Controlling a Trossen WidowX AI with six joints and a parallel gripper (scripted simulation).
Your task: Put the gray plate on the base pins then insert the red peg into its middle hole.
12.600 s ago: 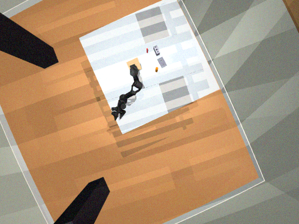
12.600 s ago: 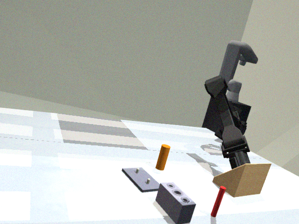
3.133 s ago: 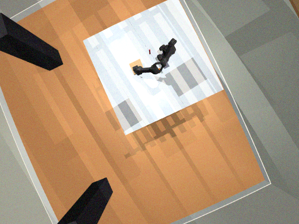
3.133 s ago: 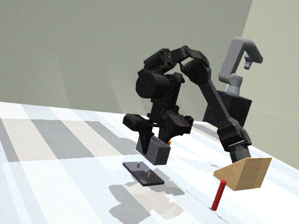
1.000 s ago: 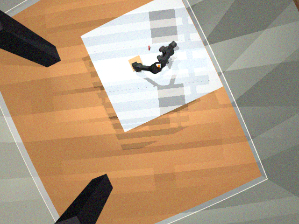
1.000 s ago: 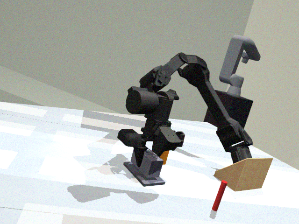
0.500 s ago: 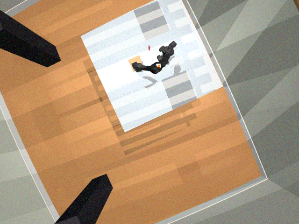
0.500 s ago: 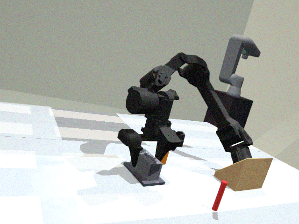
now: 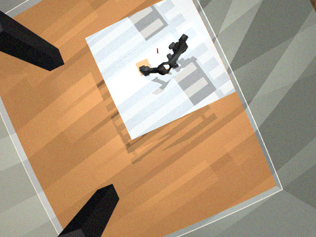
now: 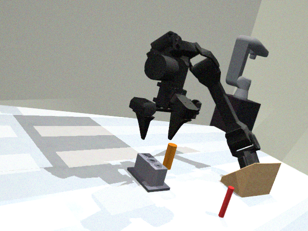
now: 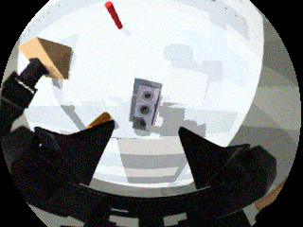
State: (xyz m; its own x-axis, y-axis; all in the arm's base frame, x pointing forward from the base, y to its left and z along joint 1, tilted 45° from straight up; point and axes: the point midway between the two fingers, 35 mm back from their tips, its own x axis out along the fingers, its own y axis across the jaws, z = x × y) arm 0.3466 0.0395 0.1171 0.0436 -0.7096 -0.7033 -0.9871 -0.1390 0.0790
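Right now my gripper tip is 18 cm to the right of the red peg, 12 cm past it and 8 cm above it. Round my gripper tip: gray plate 7 cm below; orange peg 11 cm behind, 8 cm below, 7 cm to the right; base 11 cm below, 1 cm behind.
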